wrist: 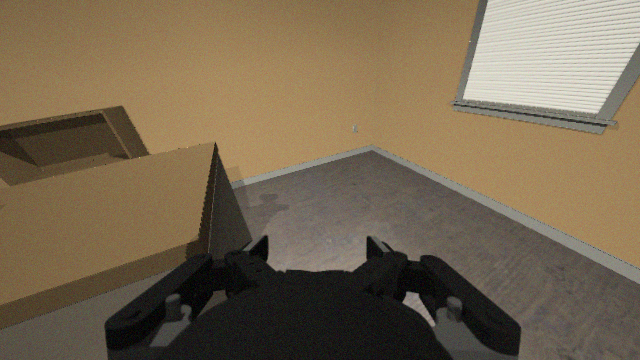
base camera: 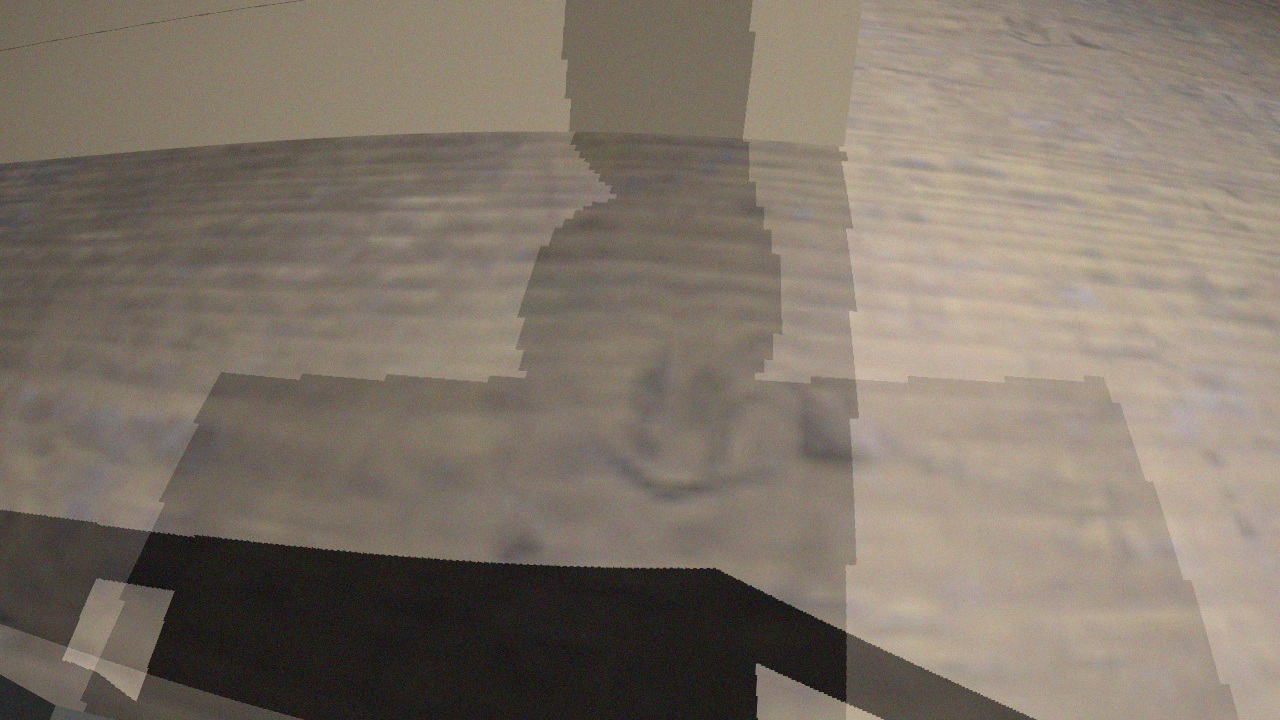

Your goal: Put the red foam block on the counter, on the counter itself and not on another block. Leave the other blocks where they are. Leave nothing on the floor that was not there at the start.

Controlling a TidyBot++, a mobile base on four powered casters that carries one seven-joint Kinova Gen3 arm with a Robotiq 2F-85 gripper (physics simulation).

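Frame: origin at the arm's base, x ahead, y left, z up, level; metres.
Where they show: gripper, fingertip midpoint: [wrist: 317, 246].
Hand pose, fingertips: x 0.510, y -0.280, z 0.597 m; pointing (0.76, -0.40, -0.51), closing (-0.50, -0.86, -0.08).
After its pixels a point has its place.
The red foam block does not show in either view. My gripper [wrist: 317, 246] @[x 0.510, y -0.280, z 0.597 m] is open in the wrist view, its fingertips wide apart with floor visible beyond them and no object between them. A large tan box-shaped piece of furniture [wrist: 105, 220] stands at the left of the wrist view, to the left of the gripper and apart from it. I cannot tell whether it is the counter. No blocks show on the parts of it in view.
Behind the tan piece is a brown recessed, frame-like shape [wrist: 127, 132] @[x 2.408, y 0.444, z 0.468 m]. Walls meet in a corner beyond the wood floor [wrist: 330, 200] @[x 1.668, y -0.985, z -0.396 m], with a blinded window [wrist: 545, 55] @[x 0.810, y -2.090, z 0.756 m] at right. In the base view, a pale upright panel [base camera: 268, 71] @[x 0.735, y 0.388, z -0.316 m] meets the floor; dark shadows cross the floor.
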